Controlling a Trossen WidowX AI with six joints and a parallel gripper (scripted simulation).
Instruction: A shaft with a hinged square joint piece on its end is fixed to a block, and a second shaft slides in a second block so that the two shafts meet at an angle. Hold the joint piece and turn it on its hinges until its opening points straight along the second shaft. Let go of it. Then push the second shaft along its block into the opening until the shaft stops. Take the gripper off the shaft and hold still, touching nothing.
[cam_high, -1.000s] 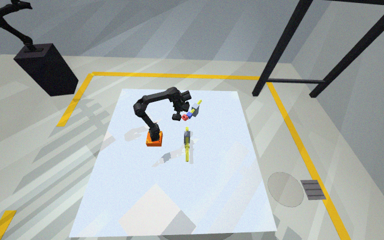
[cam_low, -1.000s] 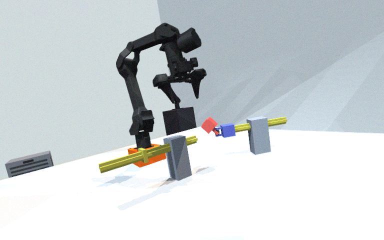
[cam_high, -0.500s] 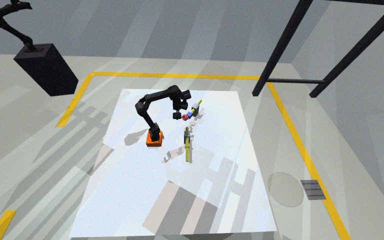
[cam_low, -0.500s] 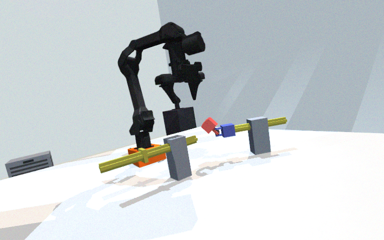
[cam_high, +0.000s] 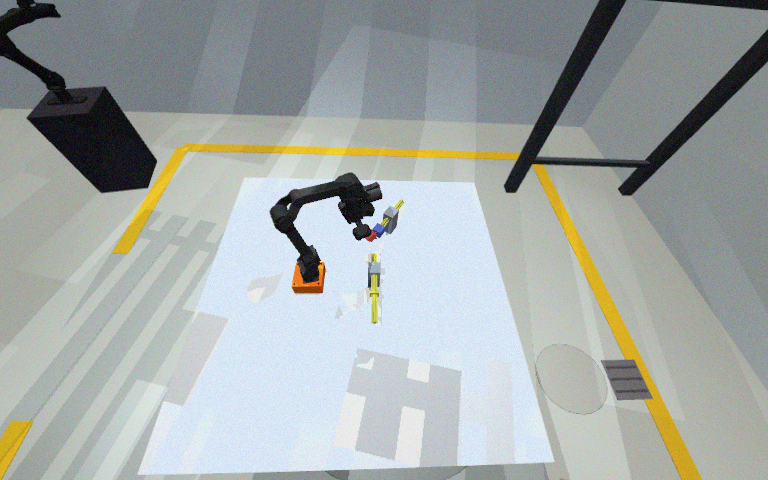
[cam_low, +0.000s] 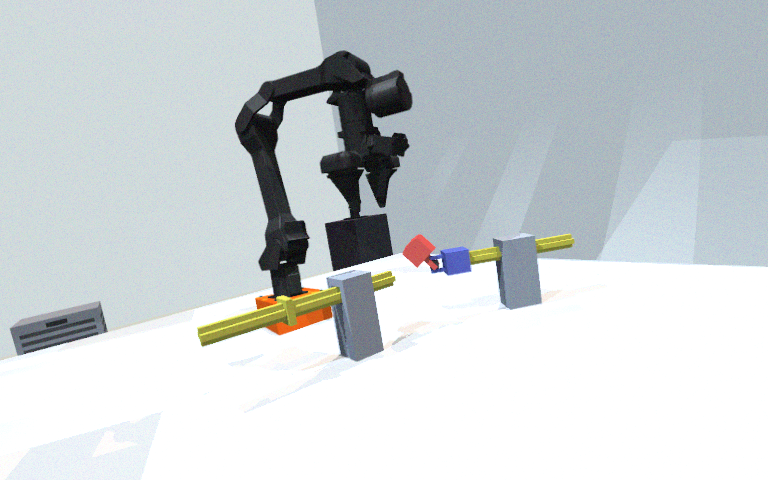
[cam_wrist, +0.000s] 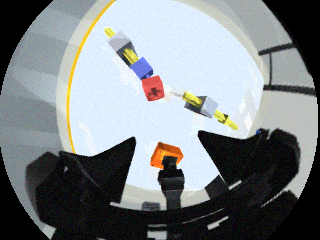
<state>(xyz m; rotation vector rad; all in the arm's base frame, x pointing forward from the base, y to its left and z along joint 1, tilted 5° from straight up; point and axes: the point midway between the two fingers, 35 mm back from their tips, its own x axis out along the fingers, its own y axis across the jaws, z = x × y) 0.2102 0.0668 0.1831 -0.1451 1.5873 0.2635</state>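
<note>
Right now my gripper tip is 90 mm above the red square joint piece, 70 mm short of it and 40 mm to the right of it.
</note>
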